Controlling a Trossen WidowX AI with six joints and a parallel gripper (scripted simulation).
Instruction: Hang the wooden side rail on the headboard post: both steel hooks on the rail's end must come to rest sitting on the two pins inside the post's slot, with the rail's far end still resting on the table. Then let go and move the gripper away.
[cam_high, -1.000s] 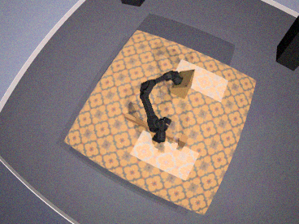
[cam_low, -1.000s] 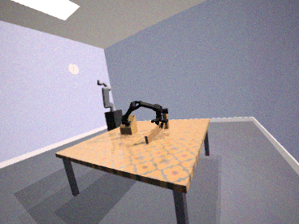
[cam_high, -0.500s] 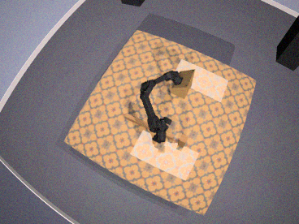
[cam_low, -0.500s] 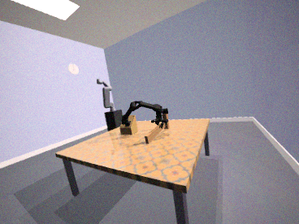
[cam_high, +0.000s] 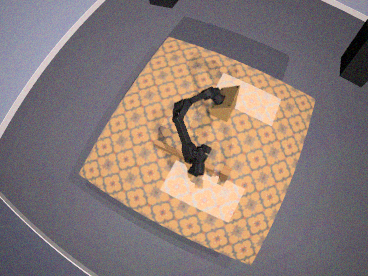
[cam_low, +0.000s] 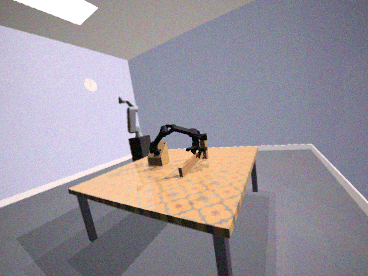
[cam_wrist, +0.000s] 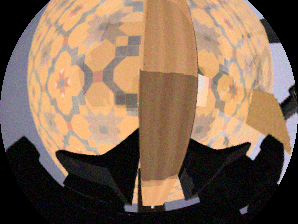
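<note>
My gripper tip is now 160 mm to the right of the headboard post, 50 mm below it and 10 mm short of it.
</note>
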